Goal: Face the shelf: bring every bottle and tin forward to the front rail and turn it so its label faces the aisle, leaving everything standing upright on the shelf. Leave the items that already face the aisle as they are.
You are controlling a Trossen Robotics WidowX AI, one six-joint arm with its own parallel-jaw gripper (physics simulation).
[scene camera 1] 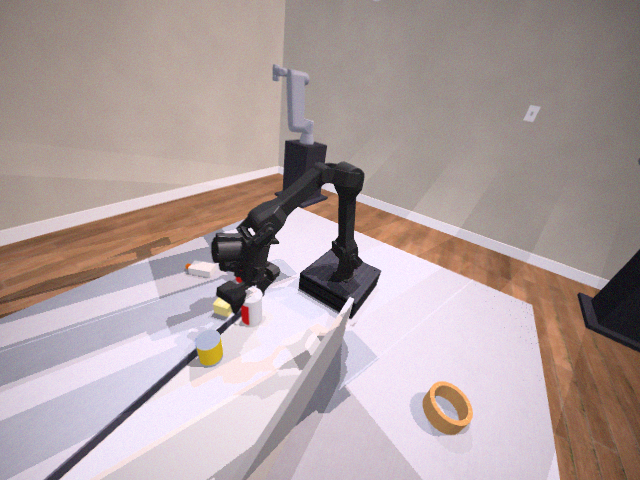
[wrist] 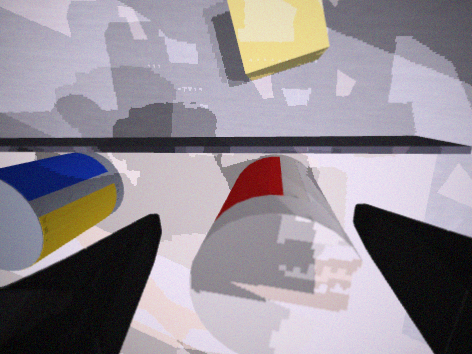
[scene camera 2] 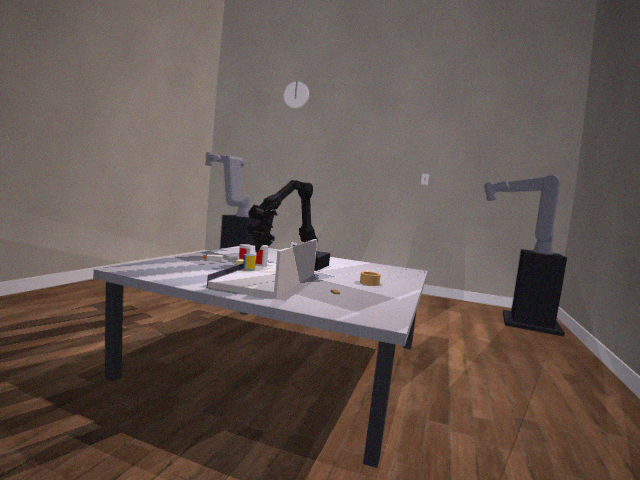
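Pixels of known places: gripper, fingertip midpoint: (scene camera 1: 246,304) (wrist: 256,217) (scene camera 2: 259,252); arm's base, link origin: (scene camera 1: 344,274).
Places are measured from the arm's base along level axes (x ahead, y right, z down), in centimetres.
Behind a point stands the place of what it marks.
Note:
A white cylinder with a red label (scene camera 1: 252,311) @[y 7.5, x 34.1, z -1.8 cm] (scene camera 2: 264,254) @[y 7.5, x 34.2, z -1.2 cm] (wrist: 295,200) @[y 12.7, x 32.4, z -3.8 cm] stands upright on the white shelf (scene camera 1: 315,372) @[y -16.4, x 36.6, z -4.8 cm] (scene camera 2: 296,271) @[y -18.9, x 50.2, z 0.7 cm], close to the dark front rail (scene camera 1: 144,400) @[y 7.9, x 61.4, z 4.0 cm] (scene camera 2: 222,273) @[y 6.9, x 66.9, z 3.7 cm] (wrist: 225,143) @[y 12.9, x 36.3, z 3.6 cm]. Its red patch faces the rail, turned somewhat left in the wrist view. A tin with blue and yellow patches (scene camera 1: 209,349) @[y 5.0, x 47.8, z -2.1 cm] (scene camera 2: 250,261) @[y 5.6, x 48.8, z 0.4 cm] (wrist: 75,200) @[y 8.5, x 44.2, z 0.2 cm] stands upright near the rail, left of it in the wrist view; blue faces the rail, yellow faces sideways. My gripper (scene camera 1: 250,290) (wrist: 256,217) @[y 10.7, x 33.5, z -1.5 cm] is open and empty, its fingers on either side of the white cylinder in the wrist view. Their exact height is unclear.
Beyond the rail are a yellow block (scene camera 1: 222,306) @[y 18.8, x 36.3, z 3.6 cm] (wrist: 280,35) @[y 19.4, x 34.2, z 3.6 cm], a white bottle with an orange cap (scene camera 1: 202,269) @[y 39.1, x 31.4, z 4.6 cm] lying down, and another red-labelled cylinder (scene camera 2: 244,252) @[y 26.0, x 24.8, z 1.3 cm]. An orange ring (scene camera 1: 427,410) @[y -38.9, x 20.3, z 5.6 cm] (scene camera 2: 370,281) @[y -43.8, x 21.4, z 5.3 cm] and a small brown piece (scene camera 2: 335,291) @[y -36.6, x 47.7, z 6.6 cm] lie behind the shelf's tall back panel.

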